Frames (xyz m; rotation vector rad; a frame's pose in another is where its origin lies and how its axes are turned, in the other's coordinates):
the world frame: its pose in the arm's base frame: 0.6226 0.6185 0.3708 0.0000 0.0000 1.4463
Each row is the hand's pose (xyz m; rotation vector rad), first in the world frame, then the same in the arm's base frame.
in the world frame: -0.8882 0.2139 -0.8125 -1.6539 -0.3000 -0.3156
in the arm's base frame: 0.3001 -0.2363 -0.4417 -1.0723 -1.3585 0.7696
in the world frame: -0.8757 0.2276 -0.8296 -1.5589 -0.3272 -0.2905
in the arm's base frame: 0.2880 -0.2222 -0.4588 -0.9858 -1.3219 0.8314
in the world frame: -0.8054 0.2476 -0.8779 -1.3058 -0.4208 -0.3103
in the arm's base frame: 0.2769 -0.1499 -0.5071 -0.7270 -1.2242 0.8978
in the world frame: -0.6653 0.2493 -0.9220 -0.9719 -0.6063 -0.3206
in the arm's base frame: 0.2926 -0.0107 -0.5512 -0.3408 -1.1425 0.9610
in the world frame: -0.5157 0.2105 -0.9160 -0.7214 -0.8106 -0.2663
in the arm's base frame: 0.3497 0.1329 -0.5452 -0.0047 -1.1382 1.0313
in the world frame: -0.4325 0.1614 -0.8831 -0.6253 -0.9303 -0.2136
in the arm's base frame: 0.4087 0.2094 -0.5123 0.1549 -1.1726 1.0726
